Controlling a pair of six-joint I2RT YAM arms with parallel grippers.
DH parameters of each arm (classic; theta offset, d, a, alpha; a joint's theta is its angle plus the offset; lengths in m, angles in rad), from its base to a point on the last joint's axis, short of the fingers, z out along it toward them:
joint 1: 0 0.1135 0.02 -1.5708
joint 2: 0 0 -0.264 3.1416
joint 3: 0.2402 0 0.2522 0
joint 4: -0.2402 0 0.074 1.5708
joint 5: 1.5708 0 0 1.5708
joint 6: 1.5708 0.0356 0 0
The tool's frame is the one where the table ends.
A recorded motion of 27 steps. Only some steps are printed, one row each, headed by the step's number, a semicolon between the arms.
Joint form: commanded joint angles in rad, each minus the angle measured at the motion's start. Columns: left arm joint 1, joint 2, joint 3, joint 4, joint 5, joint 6; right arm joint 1, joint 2, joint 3, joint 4, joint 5, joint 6.
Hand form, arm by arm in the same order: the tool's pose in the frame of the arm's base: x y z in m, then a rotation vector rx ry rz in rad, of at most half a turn. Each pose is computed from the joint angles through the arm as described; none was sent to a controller.
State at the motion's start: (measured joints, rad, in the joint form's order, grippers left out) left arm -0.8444 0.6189 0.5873 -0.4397 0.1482 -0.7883; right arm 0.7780 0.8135 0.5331 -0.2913 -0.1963 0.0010
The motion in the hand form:
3: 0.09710 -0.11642 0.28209 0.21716 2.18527 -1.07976; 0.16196 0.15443 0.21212 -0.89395 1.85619 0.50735
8: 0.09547 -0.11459 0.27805 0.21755 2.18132 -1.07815; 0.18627 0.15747 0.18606 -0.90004 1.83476 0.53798
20: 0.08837 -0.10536 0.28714 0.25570 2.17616 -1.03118; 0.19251 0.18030 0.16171 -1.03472 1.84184 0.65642
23: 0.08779 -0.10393 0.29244 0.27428 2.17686 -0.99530; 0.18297 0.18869 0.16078 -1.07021 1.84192 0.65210
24: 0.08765 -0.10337 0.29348 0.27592 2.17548 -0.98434; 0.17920 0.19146 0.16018 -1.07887 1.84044 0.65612
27: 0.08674 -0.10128 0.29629 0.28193 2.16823 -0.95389; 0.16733 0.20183 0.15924 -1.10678 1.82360 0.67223
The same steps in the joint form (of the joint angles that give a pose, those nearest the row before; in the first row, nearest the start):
3: -0.0024 0.0159 0.0424 0.0032 -0.0250 0.0615; -0.0316 0.2278 -0.0600 0.4056 0.1005 -0.0924
8: -0.0031 -0.0017 0.0226 0.0082 -0.0280 0.0631; -0.1031 0.4024 -0.0927 0.6275 0.0106 -0.1202
20: -0.0009 -0.0406 0.0615 -0.0828 -0.0414 0.1100; -0.0646 0.5811 -0.0661 0.7202 -0.0985 -0.1353
23: -0.0010 -0.0347 0.0894 -0.1173 -0.0565 0.1369; -0.0122 0.5772 -0.0668 0.7043 -0.0651 -0.1343
24: -0.0008 -0.0347 0.0946 -0.1245 -0.0633 0.1430; 0.0067 0.5762 -0.0701 0.7059 -0.0554 -0.1290
27: -0.0008 -0.0390 0.1074 -0.1444 -0.0832 0.1617; 0.0709 0.5790 -0.0759 0.7223 -0.0239 -0.1127

